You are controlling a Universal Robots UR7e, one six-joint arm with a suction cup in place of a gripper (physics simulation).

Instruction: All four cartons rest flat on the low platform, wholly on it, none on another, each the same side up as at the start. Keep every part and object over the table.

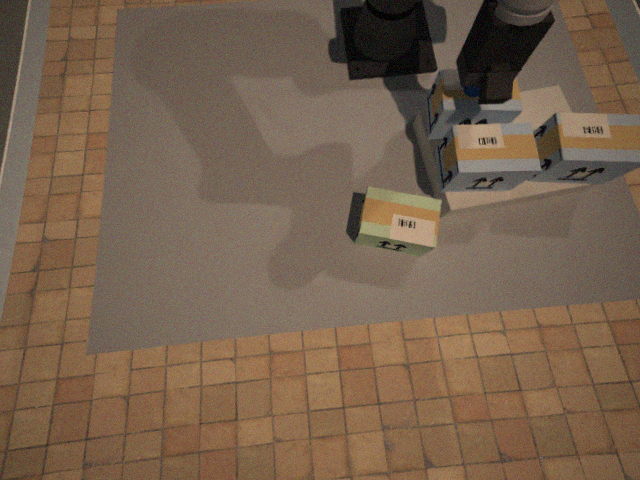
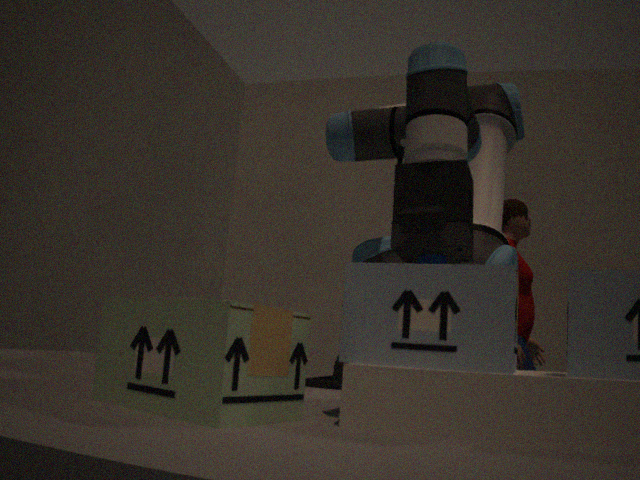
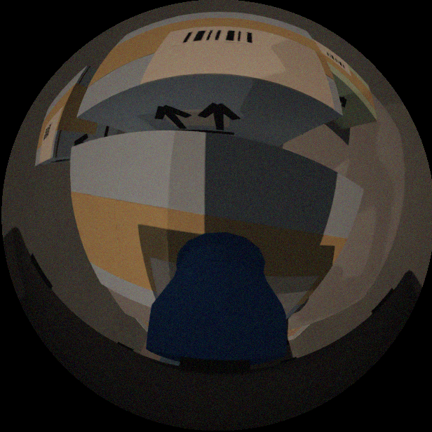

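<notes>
My suction gripper is down on the top of the rear blue carton and holds it. This carton is upright over the rear left of the low platform; whether its underside touches the platform is hidden. The middle blue carton stands upright in front of it, its left end near the platform's left edge. The right blue carton stands beside that on the platform. The green carton stands upright on the table, left of the platform.
The grey table extends left and forward of the platform, with a tiled floor beyond its edge. The robot's base stands at the back, left of the rear carton. A person in red is behind the arm.
</notes>
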